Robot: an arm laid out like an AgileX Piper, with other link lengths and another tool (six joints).
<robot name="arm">
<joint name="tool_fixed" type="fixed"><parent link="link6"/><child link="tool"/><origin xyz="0.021 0.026 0.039" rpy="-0.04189 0 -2.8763"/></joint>
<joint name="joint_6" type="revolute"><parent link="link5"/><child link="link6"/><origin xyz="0 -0.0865 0" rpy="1.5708 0 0"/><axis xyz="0 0 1"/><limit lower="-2.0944" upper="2.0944"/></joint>
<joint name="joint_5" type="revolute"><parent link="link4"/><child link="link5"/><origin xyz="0 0 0" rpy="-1.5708 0 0"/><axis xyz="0 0 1"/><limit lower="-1.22" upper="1.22"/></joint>
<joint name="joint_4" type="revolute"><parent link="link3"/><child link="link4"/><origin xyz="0.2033 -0.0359 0" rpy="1.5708 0 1.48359"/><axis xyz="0 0 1"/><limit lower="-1.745" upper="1.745"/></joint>
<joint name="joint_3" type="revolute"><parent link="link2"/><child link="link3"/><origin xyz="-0.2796 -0.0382 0" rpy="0 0 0"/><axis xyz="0 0 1"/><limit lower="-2.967" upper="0"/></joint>
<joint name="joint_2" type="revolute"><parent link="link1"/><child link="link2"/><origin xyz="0 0 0" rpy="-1.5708 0 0"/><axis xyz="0 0 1"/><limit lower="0" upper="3.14"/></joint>
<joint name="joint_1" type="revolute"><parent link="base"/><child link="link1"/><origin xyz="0 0 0.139" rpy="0 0 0"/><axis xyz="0 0 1"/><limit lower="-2.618" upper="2.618"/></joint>
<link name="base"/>
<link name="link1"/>
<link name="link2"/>
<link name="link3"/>
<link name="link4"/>
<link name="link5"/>
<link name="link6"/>
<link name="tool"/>
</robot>
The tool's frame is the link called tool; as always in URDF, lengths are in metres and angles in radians.
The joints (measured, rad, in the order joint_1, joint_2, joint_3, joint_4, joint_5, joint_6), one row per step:
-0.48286, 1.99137, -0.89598, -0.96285, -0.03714, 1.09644
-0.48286, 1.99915, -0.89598, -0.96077, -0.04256, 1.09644
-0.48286, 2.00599, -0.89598, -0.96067, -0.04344, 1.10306
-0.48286, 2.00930, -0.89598, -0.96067, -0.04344, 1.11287
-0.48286, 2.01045, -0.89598, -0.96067, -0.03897, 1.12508
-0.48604, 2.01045, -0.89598, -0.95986, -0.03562, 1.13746
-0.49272, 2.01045, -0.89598, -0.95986, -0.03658, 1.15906
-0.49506, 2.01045, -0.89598, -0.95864, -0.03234, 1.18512
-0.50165, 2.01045, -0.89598, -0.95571, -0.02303, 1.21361
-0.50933, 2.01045, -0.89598, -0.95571, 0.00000, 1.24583
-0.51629, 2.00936, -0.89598, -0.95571, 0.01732, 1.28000
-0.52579, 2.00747, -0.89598, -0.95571, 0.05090, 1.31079
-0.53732, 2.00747, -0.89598, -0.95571, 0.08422, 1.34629
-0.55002, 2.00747, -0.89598, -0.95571, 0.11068, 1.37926
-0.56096, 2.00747, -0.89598, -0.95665, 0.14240, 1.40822
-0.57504, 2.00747, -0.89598, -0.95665, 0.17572, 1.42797
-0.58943, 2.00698, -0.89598, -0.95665, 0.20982, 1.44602
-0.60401, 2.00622, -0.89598, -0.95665, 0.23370, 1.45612
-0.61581, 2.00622, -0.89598, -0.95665, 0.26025, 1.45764
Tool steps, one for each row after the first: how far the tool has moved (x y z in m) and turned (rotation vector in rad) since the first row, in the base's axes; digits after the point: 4 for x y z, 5 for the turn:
0.0003, 0.0005, -0.0022, 0.00649, 0.00188, 0.00059
0.0003, 0.0007, -0.0043, 0.01333, 0.00570, -0.00467
0.0005, 0.0008, -0.0052, 0.01974, 0.00644, -0.01290
0.0004, 0.0006, -0.0057, 0.02472, 0.00841, -0.02509
0.0001, -0.0006, -0.0056, 0.03001, 0.00813, -0.04081
-0.0001, -0.0025, -0.0052, 0.04105, 0.00232, -0.06520
0.0000, -0.0035, -0.0050, 0.05286, -0.00055, -0.09233
-0.0008, -0.0061, -0.0050, 0.06459, -0.00056, -0.12952
-0.0030, -0.0099, -0.0057, 0.07108, 0.00998, -0.17475
-0.0046, -0.0132, -0.0057, 0.07988, 0.01409, -0.21848
-0.0082, -0.0183, -0.0063, 0.07962, 0.03056, -0.26953
-0.0122, -0.0240, -0.0074, 0.08169, 0.04666, -0.32682
-0.0159, -0.0295, -0.0081, 0.08496, 0.05747, -0.38015
-0.0201, -0.0347, -0.0091, 0.08307, 0.07327, -0.43014
-0.0254, -0.0407, -0.0102, 0.07680, 0.09234, -0.47700
-0.0311, -0.0467, -0.0110, 0.06907, 0.11185, -0.52313
-0.0360, -0.0520, -0.0115, 0.06272, 0.12573, -0.55775
-0.0411, -0.0564, -0.0123, 0.05208, 0.14539, -0.58337

